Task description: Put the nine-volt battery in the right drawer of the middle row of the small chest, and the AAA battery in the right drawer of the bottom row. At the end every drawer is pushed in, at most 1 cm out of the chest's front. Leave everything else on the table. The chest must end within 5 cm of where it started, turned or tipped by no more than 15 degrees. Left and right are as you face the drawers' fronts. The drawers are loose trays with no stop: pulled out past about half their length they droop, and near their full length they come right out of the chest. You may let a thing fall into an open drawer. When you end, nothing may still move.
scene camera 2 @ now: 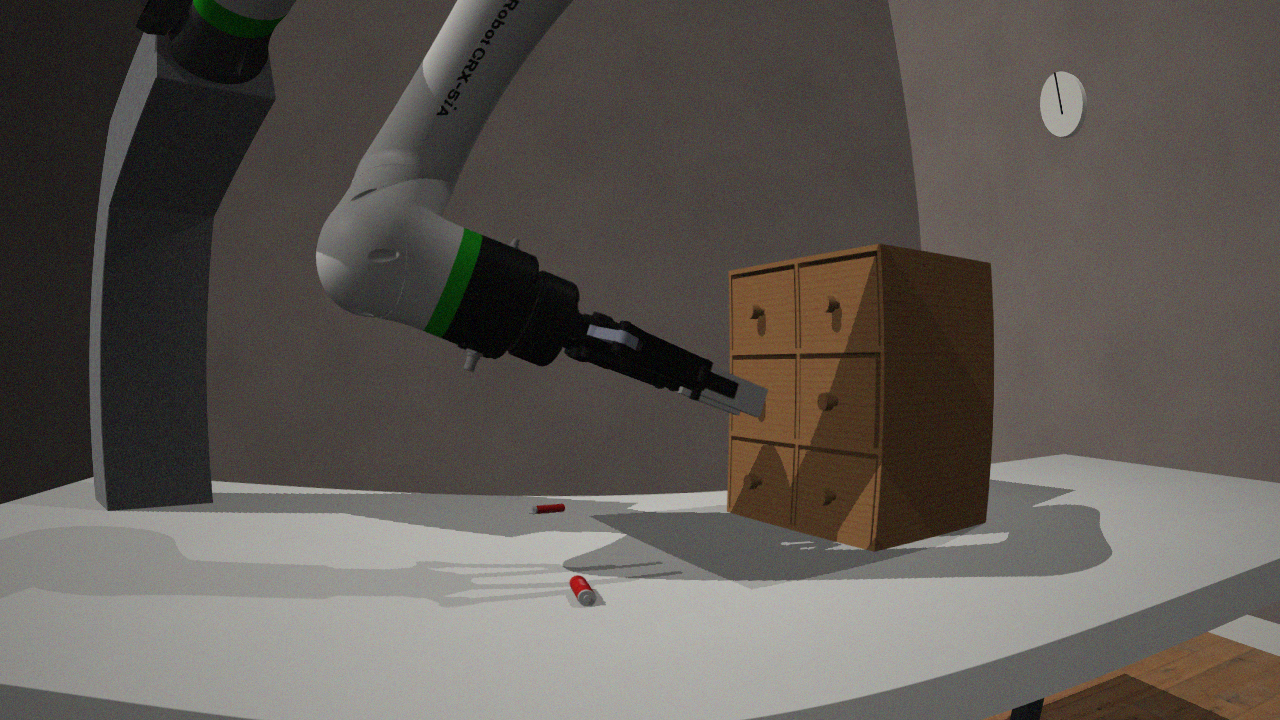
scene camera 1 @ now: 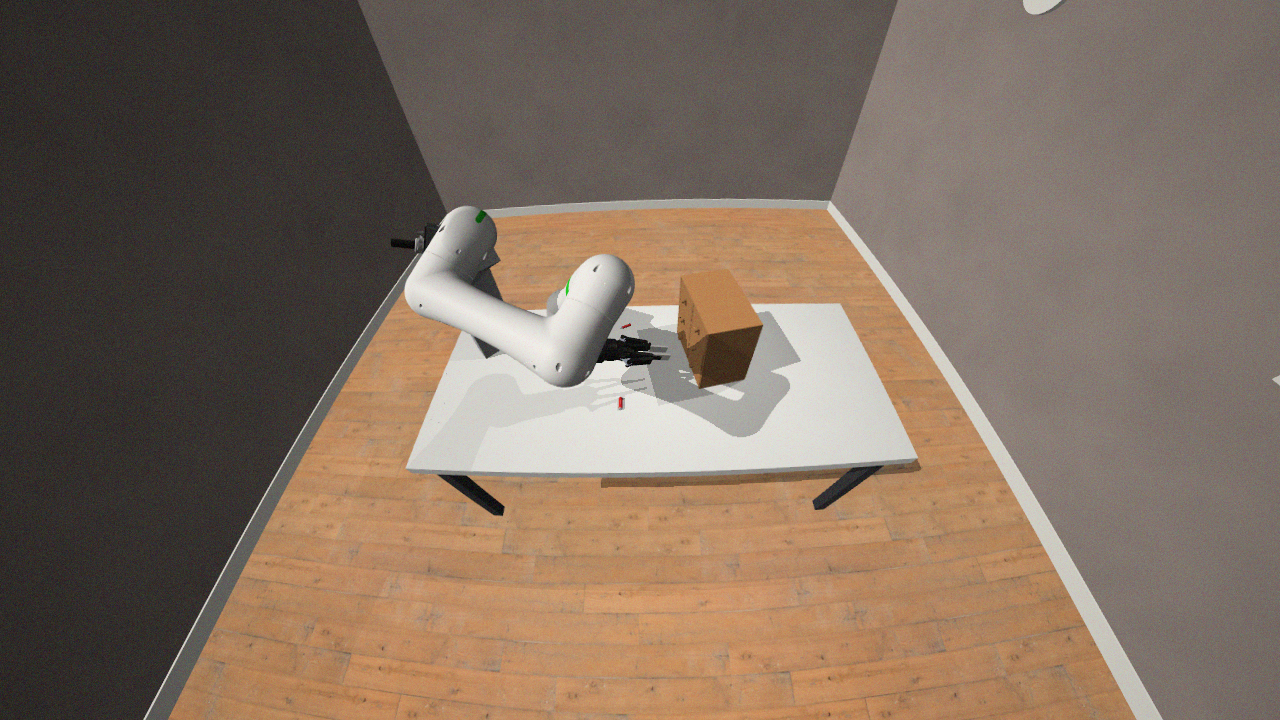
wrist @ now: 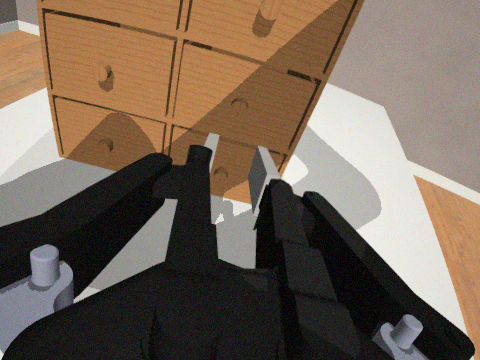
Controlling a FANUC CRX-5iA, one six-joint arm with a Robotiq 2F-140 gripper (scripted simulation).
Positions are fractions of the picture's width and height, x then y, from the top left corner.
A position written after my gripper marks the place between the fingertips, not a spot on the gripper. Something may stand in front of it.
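My gripper (scene camera 2: 0.59, 0.56), a small wooden chest (scene camera 2: 0.73, 0.43). Same small wooden chest (scene camera 1: 0.57, 0.45). My gripper (wrist: 0.49, 0.43).
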